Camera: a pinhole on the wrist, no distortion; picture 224 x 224 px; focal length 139.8 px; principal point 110.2 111.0 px. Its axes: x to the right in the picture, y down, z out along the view. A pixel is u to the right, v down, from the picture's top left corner.
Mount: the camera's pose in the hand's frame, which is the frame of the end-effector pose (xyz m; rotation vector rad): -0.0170 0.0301 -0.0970 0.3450 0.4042 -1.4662
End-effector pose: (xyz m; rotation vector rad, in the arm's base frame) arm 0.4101 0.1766 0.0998 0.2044 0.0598 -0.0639
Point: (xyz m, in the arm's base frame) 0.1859 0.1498 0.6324
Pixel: 20 43
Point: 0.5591 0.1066 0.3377
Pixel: 61 170
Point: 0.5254 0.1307 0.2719
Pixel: 61 170
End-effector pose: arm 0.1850 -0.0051 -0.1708 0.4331 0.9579 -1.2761
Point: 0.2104 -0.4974 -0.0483
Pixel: 89 158
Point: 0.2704 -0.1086 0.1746
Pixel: 54 32
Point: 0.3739 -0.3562 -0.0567
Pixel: 33 153
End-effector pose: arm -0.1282 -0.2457 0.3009 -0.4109 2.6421 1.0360
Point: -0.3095 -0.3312 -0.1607
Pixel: 152 211
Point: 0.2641 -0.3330 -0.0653
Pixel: 172 44
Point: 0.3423 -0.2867 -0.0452
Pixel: 162 23
